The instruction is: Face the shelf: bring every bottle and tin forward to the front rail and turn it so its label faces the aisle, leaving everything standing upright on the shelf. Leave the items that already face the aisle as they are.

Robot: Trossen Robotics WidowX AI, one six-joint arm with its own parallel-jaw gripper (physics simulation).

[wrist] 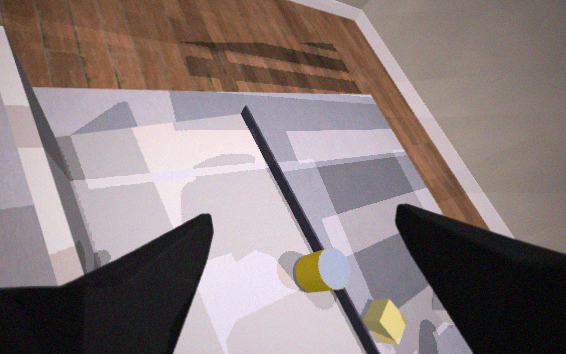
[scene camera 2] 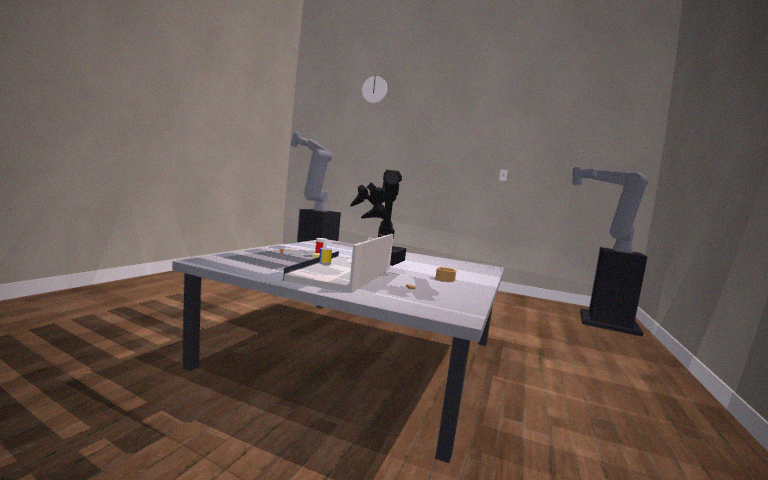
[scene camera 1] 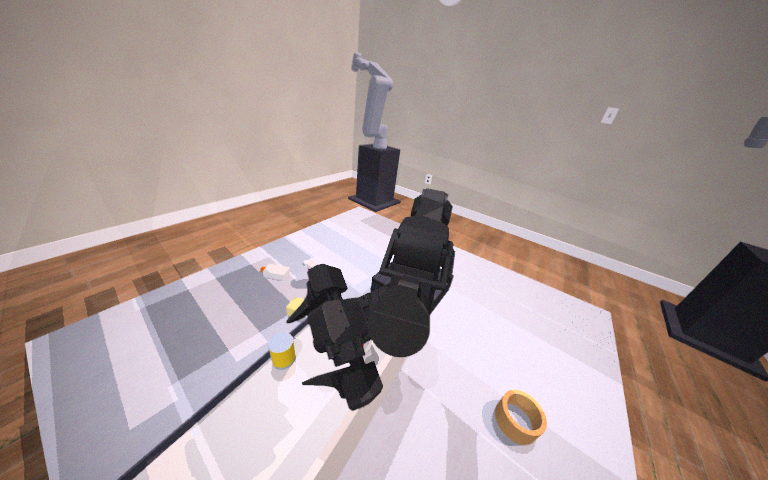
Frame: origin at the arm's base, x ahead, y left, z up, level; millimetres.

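Seen in the pictures: gripper, fingertip midpoint: (wrist: 303, 217) (scene camera 2: 355, 211) (scene camera 1: 295, 351).
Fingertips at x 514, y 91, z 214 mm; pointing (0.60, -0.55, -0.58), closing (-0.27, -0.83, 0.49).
Observation:
Pixels of each thing's top centre, then the offset from my fingertips to it. "spot": a spot on its surface instead.
- yellow tin at its top centre: (wrist: 334, 267) (scene camera 1: 280, 342) (scene camera 2: 326, 248) dx -47, dy -166, dz -192 mm
- shelf at a spot on its surface: (wrist: 225, 200) spot: dx +97, dy -65, dz -262 mm
- dark front rail at a spot on its surface: (wrist: 283, 184) spot: dx +104, dy -170, dz -247 mm
- red item at a spot on its surface: (scene camera 2: 319, 246) spot: dx -263, dy -357, dz -228 mm
- yellow block at its top centre: (wrist: 393, 321) (scene camera 1: 297, 303) dx -168, dy -295, dz -250 mm
- white bottle at its top centre: (wrist: 454, 296) (scene camera 1: 273, 268) (scene camera 2: 289, 248) dx -204, dy -510, dz -260 mm
- orange ring at its top centre: (scene camera 1: 524, 411) (scene camera 2: 446, 269) dx -346, dy +331, dz -238 mm
A yellow tin (scene camera 1: 282, 355) (scene camera 2: 326, 257) (wrist: 311, 273) with a pale top stands upright on the shelf (scene camera 1: 243, 413) (wrist: 225, 200), close to the dark front rail (scene camera 1: 198, 421) (scene camera 2: 300, 264) (wrist: 283, 184). A blue patch shows at its left edge in scene camera 2. A red item (scene camera 2: 319, 246) with a white top stands upright behind it in that view; the arm mostly hides that area in scene camera 1. My gripper (scene camera 1: 295, 352) (scene camera 2: 357, 211) (wrist: 303, 217) is open and empty, above the shelf and higher than the tin. Which way the labels face is not clear.
The shelf's upright back panel (scene camera 2: 370, 263) (wrist: 37, 200) stands opposite the rail. A yellow block (scene camera 1: 295, 307) (wrist: 385, 321) lies beyond the rail. A white bottle (scene camera 1: 277, 272) with an orange cap lies on its side farther out. An orange ring (scene camera 1: 512, 433) (scene camera 2: 445, 276) lies behind the shelf.

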